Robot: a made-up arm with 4 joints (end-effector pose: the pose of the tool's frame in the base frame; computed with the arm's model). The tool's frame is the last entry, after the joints. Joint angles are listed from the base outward.
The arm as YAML. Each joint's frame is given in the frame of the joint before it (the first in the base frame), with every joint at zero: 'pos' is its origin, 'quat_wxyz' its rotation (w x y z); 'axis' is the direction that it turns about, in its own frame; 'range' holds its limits. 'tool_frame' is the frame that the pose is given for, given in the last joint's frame.
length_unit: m
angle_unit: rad
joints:
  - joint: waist
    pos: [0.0, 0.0, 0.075]
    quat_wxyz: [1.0, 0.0, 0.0, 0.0]
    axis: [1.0, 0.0, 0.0]
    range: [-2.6, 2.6]
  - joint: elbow
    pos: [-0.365, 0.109, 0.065]
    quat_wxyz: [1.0, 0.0, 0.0, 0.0]
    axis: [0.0, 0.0, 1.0]
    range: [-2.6, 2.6]
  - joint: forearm
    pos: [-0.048, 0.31, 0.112]
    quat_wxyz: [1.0, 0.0, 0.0, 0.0]
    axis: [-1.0, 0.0, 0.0]
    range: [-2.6, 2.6]
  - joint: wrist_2
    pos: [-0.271, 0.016, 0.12]
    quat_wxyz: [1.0, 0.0, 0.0, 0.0]
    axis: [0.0, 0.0, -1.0]
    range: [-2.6, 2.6]
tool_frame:
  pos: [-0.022, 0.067, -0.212]
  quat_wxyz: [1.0, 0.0, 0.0, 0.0]
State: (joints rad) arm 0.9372 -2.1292 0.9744 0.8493
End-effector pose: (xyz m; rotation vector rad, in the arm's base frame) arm 0.0200 0.0700 0.2747 -0.8307 1.7770 -1.8108
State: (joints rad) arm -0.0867 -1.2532 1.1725 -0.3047
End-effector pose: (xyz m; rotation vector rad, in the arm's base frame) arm -0.2365 0.5347 0.1025 -0.9393 0.8208 -0.8762
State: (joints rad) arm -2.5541 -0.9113 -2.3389 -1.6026
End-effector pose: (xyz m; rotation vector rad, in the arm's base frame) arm -0.2993 -0.4086 -0.4795 -0.6888 -0.3241 2.2396
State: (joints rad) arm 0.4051 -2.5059 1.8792 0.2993
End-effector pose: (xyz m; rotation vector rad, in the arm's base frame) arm 0.0091 0.0817 0.2433 -0.9561 2.3384 -1.2073
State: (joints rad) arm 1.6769 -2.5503 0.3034 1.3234
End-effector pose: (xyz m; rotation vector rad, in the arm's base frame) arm 0.0365 -0.0702 0.0439 0.9962 -2.1454 1.5919
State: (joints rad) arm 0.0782 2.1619 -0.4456 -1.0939
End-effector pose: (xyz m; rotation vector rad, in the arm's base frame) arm -0.4591 -0.4292 0.1474 -0.5677 -0.2245 -2.9530
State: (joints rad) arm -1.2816 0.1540 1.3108 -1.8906
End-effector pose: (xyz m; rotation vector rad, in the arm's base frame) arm -0.7691 0.2461 -0.1264 -1.6676 2.3033 0.7829
